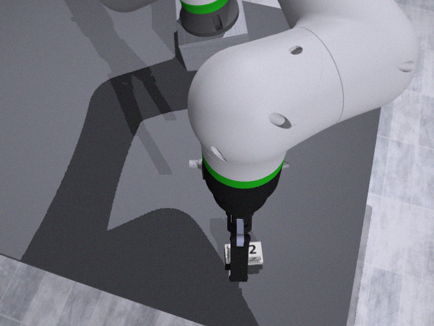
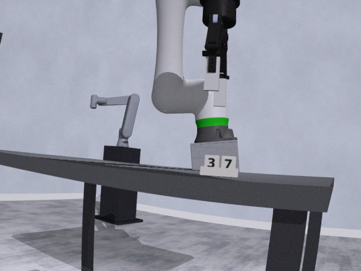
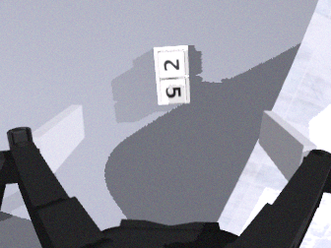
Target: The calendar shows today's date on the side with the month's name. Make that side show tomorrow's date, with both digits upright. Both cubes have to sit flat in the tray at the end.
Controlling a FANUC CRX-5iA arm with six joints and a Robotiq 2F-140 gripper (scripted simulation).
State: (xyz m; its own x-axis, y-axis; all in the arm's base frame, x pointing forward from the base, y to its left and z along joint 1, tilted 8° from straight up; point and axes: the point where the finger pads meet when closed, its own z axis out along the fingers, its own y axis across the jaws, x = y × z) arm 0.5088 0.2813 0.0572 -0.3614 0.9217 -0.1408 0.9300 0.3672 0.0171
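Right now my hand is 14 cm above the cube. Also, from my hand: tray (1 cm behind, 2 cm to the left, 15 cm below).
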